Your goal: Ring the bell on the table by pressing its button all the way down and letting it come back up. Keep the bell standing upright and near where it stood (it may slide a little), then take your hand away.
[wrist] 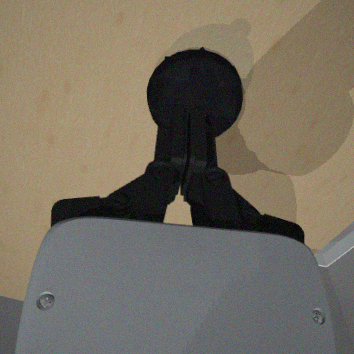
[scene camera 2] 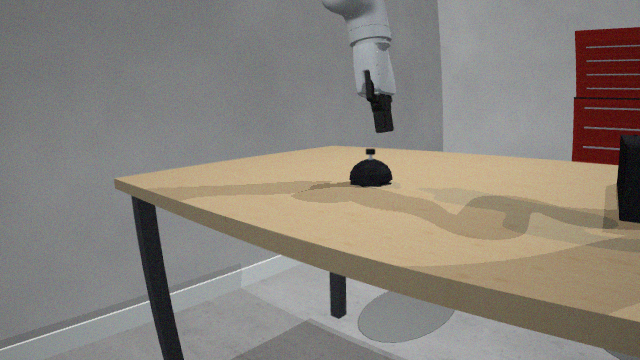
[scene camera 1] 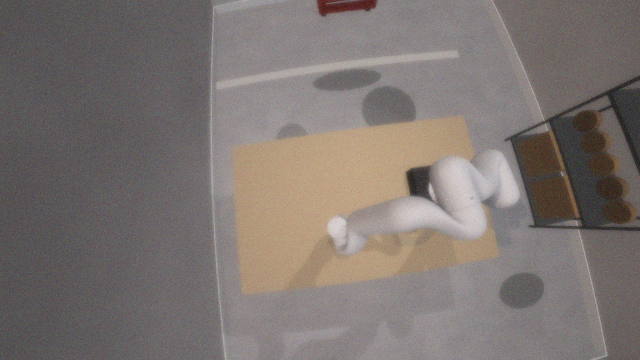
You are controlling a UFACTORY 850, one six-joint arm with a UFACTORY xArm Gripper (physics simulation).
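Observation:
The black domed bell (scene camera 2: 370, 173) (wrist: 196, 80) stands upright on the wooden table (scene camera 1: 280, 175) (scene camera 2: 240, 205) (wrist: 60, 90). Its small black button (scene camera 2: 370, 151) is up on a short light stem in the second scene view. My gripper (scene camera 2: 384, 131) (wrist: 183, 125) is shut and empty, its fingertips pointing down. It hangs above the button, with a gap between them, and a little to the right of it in that view. In the wrist view the closed fingers cover the near part of the bell and the button is hidden. In the first scene view the arm hides the bell.
A black block (scene camera 1: 419, 181) (scene camera 2: 630, 177) stands on the table by the arm's base. A red drawer cabinet (scene camera 1: 346, 6) (scene camera 2: 607, 95) stands beyond the table. A dark-framed shelf rack (scene camera 1: 523, 182) with round brown items stands behind the arm's base.

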